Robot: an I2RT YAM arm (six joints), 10 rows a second.
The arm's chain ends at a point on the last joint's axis. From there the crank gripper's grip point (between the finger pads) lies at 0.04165 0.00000 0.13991 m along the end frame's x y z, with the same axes.
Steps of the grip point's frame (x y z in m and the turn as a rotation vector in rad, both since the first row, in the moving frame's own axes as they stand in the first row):
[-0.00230, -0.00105, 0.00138, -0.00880, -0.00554, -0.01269]
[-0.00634, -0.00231, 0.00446, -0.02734, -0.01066, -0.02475]
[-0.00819, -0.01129, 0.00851, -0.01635, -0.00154, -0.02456]
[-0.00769, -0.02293, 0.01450, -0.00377, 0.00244, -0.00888]
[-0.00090, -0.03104, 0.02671, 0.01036, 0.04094, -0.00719]
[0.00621, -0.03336, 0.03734, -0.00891, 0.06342, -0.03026]
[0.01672, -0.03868, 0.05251, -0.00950, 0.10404, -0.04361]
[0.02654, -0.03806, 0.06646, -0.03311, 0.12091, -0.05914]
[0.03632, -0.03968, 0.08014, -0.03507, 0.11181, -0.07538]
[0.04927, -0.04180, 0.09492, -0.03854, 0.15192, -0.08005]
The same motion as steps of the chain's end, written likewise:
[-0.00153, -0.00176, 0.00115, -0.00880, -0.00554, -0.01269]
[-0.00488, -0.00513, 0.00406, -0.02734, -0.01066, -0.02475]
[-0.00799, -0.01256, 0.00846, -0.01635, -0.00154, -0.02456]
[-0.00803, -0.02309, 0.01460, -0.00377, 0.00244, -0.00888]
[-0.00658, -0.02928, 0.02854, 0.01036, 0.04094, -0.00719]
[-0.00257, -0.03320, 0.04026, -0.00891, 0.06342, -0.03026]
[0.00243, -0.03786, 0.05759, -0.00950, 0.10404, -0.04361]
[0.00992, -0.03964, 0.07254, -0.03311, 0.12091, -0.05914]
[0.02092, -0.04077, 0.08569, -0.03507, 0.11181, -0.07538]
[0.02852, -0.04288, 0.10286, -0.03854, 0.15192, -0.08005]

